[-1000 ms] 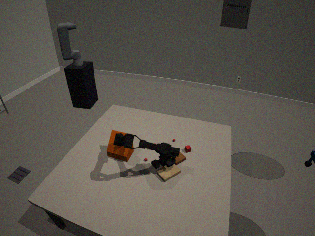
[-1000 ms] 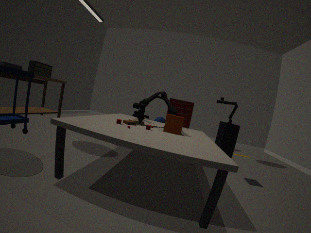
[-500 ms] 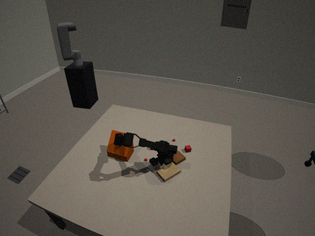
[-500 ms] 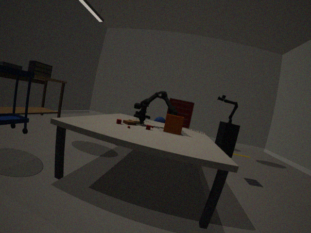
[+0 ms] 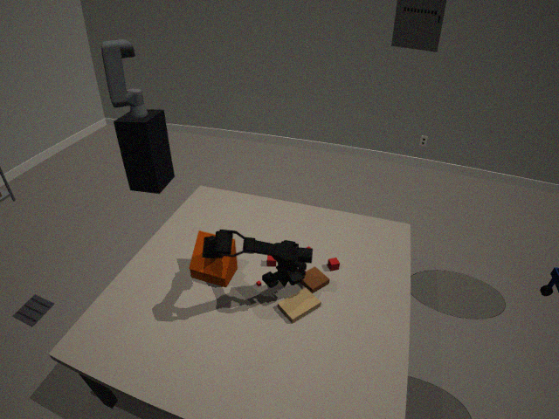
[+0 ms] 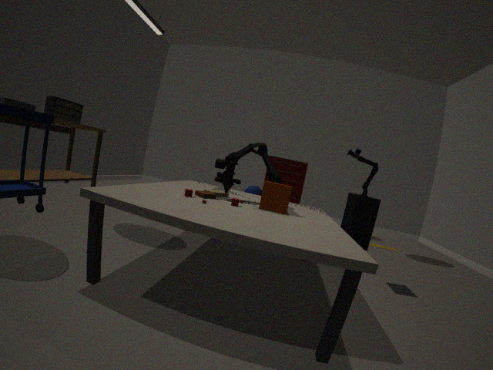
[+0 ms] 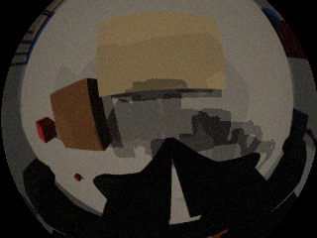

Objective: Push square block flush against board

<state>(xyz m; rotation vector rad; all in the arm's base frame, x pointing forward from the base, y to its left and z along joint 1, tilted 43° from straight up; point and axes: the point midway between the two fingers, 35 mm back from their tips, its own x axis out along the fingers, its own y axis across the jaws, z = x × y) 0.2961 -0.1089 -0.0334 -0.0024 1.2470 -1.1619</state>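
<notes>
Now: the tan board 80 mm ahead of my gripper tip, 70 mm to the right of it and 20 mm below it. The rest, counted from my gripper tip: brown square block (120 mm ahead, 80 mm to the left, 20 mm below).
</notes>
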